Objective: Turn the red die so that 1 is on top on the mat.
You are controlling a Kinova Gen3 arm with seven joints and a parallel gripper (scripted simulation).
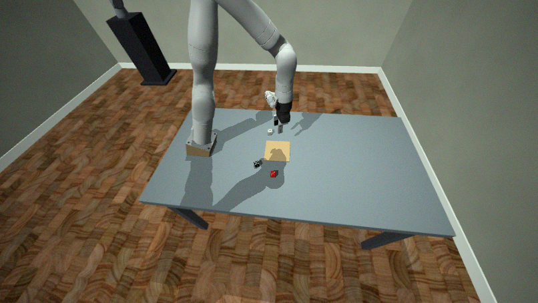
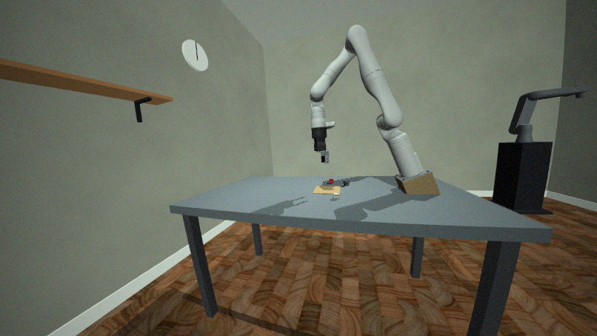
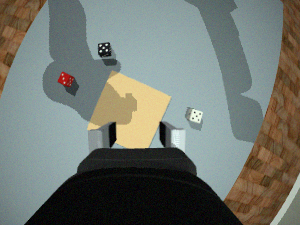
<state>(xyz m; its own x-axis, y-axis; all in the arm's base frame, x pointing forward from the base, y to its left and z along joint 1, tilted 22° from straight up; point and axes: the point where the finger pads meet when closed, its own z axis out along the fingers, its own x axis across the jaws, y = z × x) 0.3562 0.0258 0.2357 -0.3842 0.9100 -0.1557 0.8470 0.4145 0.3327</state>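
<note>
The red die lies 2 cm behind my hand, 18 cm to the right of it and 16 cm below it. The rest, counted from my hand: black die: 11 cm behind, 13 cm to the right, 16 cm below; then tan mat: 2 cm to the right, 17 cm below; then white die: 6 cm behind, 11 cm to the left, 16 cm below.
</note>
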